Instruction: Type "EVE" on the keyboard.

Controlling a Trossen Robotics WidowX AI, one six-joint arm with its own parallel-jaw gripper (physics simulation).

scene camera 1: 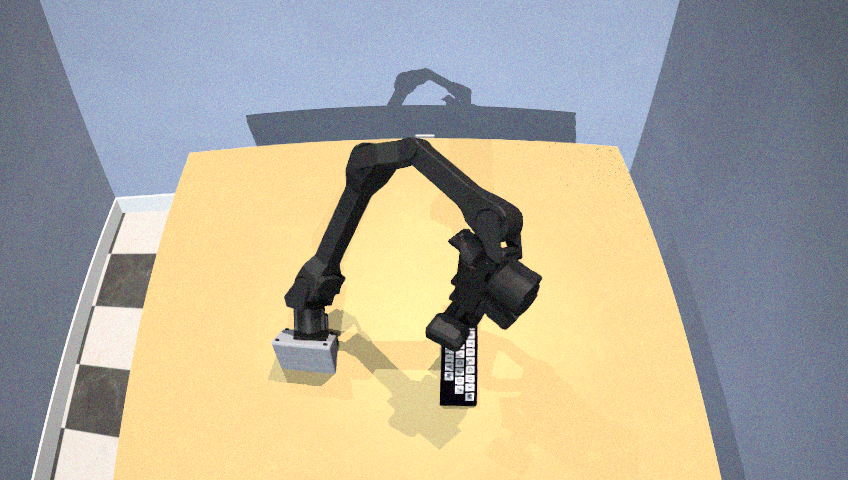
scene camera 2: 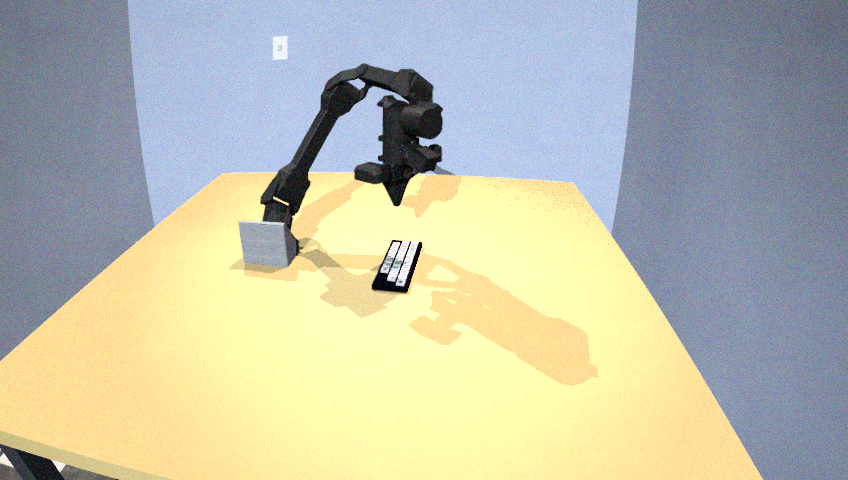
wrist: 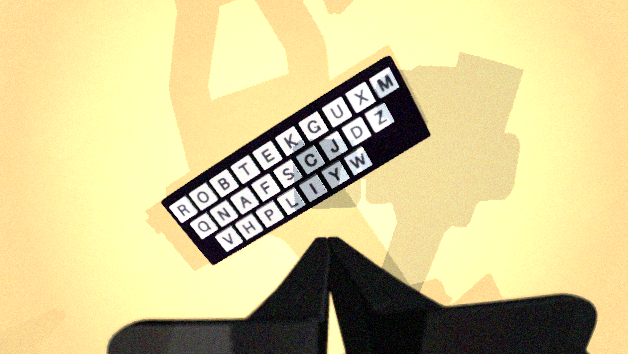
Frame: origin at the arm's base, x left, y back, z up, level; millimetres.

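Where they show: gripper, between the fingertips: (scene camera 1: 465,328) (scene camera 2: 396,206) (wrist: 326,247); arm's base, origin of its link: (scene camera 1: 309,336) (scene camera 2: 273,232).
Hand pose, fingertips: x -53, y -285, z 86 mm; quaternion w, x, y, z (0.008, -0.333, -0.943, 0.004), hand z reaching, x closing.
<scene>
Things, the pixels of their centre, and the offset from my fingertips. Level surfaces: height alone.
- black keyboard, middle of its body: (wrist: 293,167) (scene camera 1: 459,358) (scene camera 2: 398,263) dx +13, dy -4, dz -137 mm
- E key, middle of its body: (wrist: 267,155) (scene camera 1: 470,352) dx +21, dy -26, dz -131 mm
- V key, middle of its body: (wrist: 229,238) dx +93, dy +5, dz -131 mm
- table, height of its surface: dz -146 mm
A black keyboard (scene camera 1: 448,394) (scene camera 2: 389,286) (wrist: 413,130) with white letter keys lies flat on the table. In the wrist view all three rows show, running at a slant. The E key (wrist: 268,156) is in the top row between T and K. The V key (wrist: 229,240) is at the left end of the bottom row. My gripper (scene camera 2: 396,204) (wrist: 326,247) is shut and empty, pointing down, well above the table. In the wrist view its tips show just below the keyboard's bottom row, under the I and Y keys. In scene camera 1 the gripper's body hides the keyboard's far end.
The table (scene camera 1: 226,249) (scene camera 2: 238,380) is pale yellow. The arm's grey base block (scene camera 1: 306,358) (scene camera 2: 261,243) stands left of the keyboard. Arm shadows fall on the table and across some keys. Blue and grey walls stand behind and at the sides.
</scene>
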